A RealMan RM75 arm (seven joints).
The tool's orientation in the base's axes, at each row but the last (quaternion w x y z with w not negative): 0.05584 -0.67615 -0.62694 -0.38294; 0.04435 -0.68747 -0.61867 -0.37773; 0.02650 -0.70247 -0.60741 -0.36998; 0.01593 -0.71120 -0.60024 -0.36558; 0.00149 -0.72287 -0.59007 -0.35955
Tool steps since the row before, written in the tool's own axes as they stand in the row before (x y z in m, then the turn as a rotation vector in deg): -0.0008 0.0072 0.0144 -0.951 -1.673 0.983; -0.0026 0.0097 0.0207 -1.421 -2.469 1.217; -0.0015 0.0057 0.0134 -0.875 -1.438 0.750; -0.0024 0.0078 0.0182 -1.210 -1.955 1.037; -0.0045 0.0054 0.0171 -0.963 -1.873 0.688
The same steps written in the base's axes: 0.0129 0.0059 -0.0076 -0.974 0.128 -1.925; 0.0183 0.0066 -0.0123 -1.545 0.051 -2.684; 0.0115 0.0038 -0.0082 -0.879 0.010 -1.619; 0.0158 0.0042 -0.0114 -1.187 0.005 -2.225; 0.0133 0.0018 -0.0127 -1.287 0.042 -1.803
